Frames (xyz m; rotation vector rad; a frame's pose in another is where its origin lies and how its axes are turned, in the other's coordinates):
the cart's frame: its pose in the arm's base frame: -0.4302 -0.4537 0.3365 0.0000 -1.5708 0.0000
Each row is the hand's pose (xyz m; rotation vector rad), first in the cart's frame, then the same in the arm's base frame.
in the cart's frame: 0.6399 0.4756 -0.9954 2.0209 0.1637 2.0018
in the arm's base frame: 0.5652 0.0219 0.9764 0.0135 -0.1811 2.8484
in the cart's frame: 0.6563 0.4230 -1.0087 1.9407 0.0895 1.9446
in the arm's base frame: 0.5785 -0.0307 0.9928 -0.0028 -0.3296 2.7997
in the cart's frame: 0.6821 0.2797 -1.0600 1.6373 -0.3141 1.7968
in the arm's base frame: 0.6298 -0.1740 1.0186 -0.1241 -0.9304 2.6722
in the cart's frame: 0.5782 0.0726 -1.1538 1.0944 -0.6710 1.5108
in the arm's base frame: 0.7236 -0.3811 0.9147 -0.3498 -1.6538 2.1886
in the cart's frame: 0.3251 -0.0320 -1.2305 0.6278 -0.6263 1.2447
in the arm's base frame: 0.8003 -0.4857 0.6616 -0.5216 -1.8780 1.5833
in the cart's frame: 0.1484 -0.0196 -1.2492 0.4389 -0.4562 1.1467
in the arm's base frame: 0.8190 -0.4733 0.4849 -0.5858 -1.7892 1.3124
